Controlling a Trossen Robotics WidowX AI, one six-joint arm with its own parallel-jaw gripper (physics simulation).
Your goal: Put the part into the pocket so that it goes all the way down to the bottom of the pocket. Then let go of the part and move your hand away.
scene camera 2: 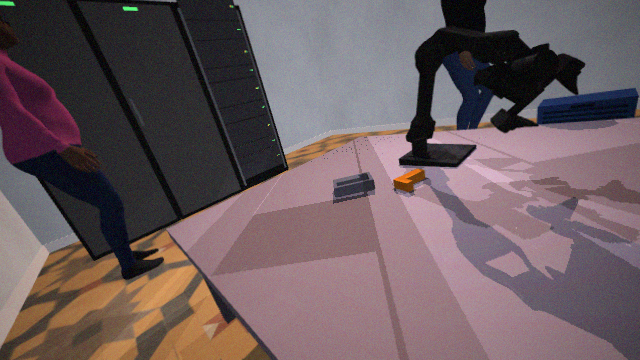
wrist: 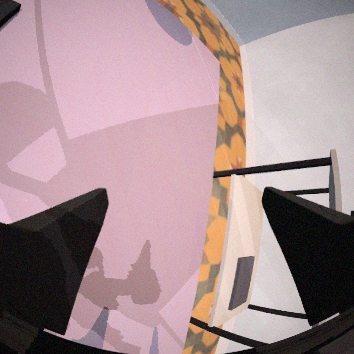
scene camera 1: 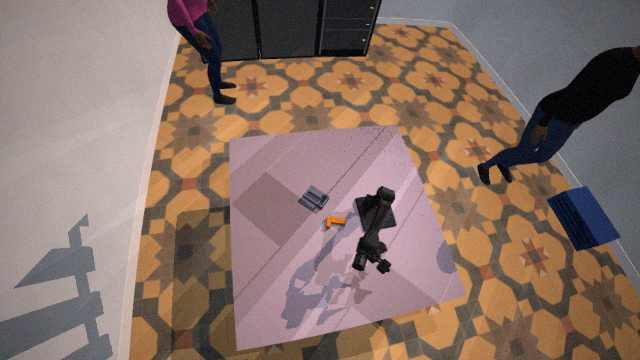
Scene:
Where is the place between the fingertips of the gripper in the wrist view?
186, 195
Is the gripper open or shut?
Open.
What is the gripper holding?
Nothing.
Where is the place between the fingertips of the gripper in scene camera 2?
555, 110

